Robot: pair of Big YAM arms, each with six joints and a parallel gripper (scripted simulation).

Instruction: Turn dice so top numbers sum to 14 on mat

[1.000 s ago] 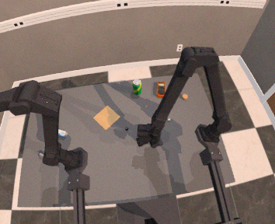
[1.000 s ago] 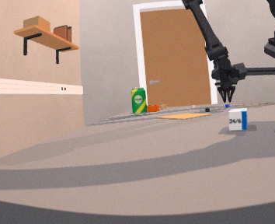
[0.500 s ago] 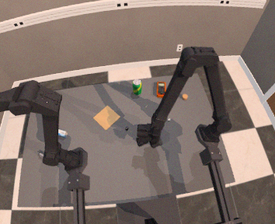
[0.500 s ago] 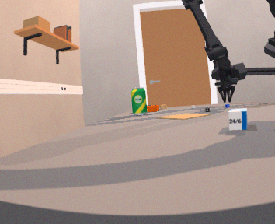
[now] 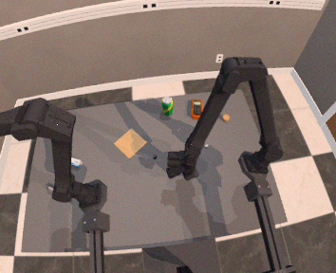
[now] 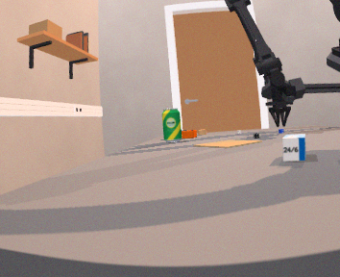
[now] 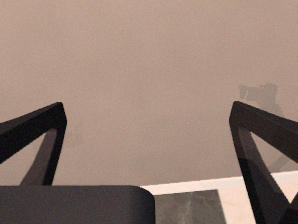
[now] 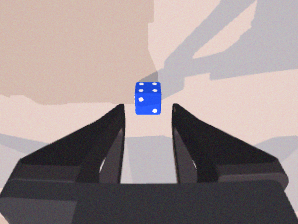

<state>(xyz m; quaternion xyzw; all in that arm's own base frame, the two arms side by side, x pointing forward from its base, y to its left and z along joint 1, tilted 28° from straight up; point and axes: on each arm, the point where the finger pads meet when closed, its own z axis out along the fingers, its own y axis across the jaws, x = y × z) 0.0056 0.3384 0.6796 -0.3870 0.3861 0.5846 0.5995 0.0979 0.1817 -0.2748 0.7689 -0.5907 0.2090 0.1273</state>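
My right gripper is now 30 mm above the blue die. The rest, counted from my right hand: mat: 260 mm ahead, 280 mm to the left, 30 mm below; black die: 140 mm ahead, 150 mm to the left, 30 mm below.
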